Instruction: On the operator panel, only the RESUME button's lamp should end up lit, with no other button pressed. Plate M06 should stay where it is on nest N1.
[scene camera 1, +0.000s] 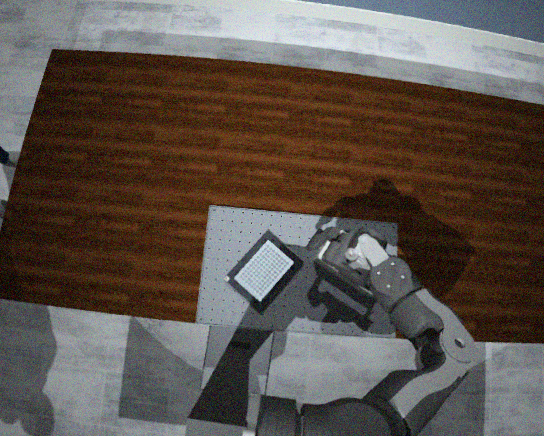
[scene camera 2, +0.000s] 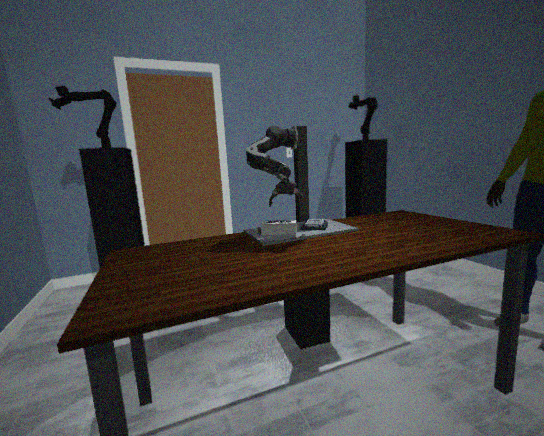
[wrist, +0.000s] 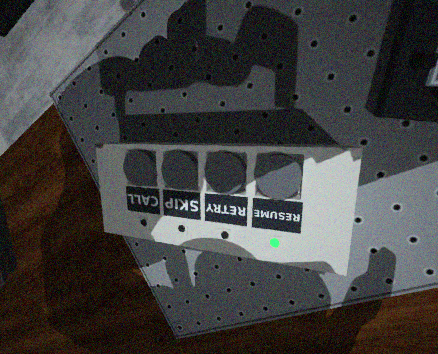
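Note:
The operator panel (wrist: 330, 200) (scene camera 2: 279, 230) is a pale box with four round grey buttons. The green RESUME lamp (wrist: 274, 243) is lit below the RESUME button (wrist: 280, 181). The RETRY lamp (wrist: 224, 235), SKIP lamp (wrist: 181, 228) and CALL lamp (wrist: 144, 222) are dark. My gripper (scene camera 2: 286, 199) is open and empty, above the panel and apart from it; its fingers do not show in the wrist view. Plate M06 (scene camera 1: 264, 270), white and gridded, lies in the dark nest N1 (scene camera 1: 261, 306) (wrist: 400, 65); its label is not readable.
The panel and nest stand on a grey perforated board (scene camera 1: 220, 235) (wrist: 400, 225) at the edge of the brown wooden table (scene camera 1: 150, 150) (scene camera 2: 250, 270). In scene camera 1 the arm covers most of the panel. Two dark arms stand on pedestals behind the table, and a person stands at right.

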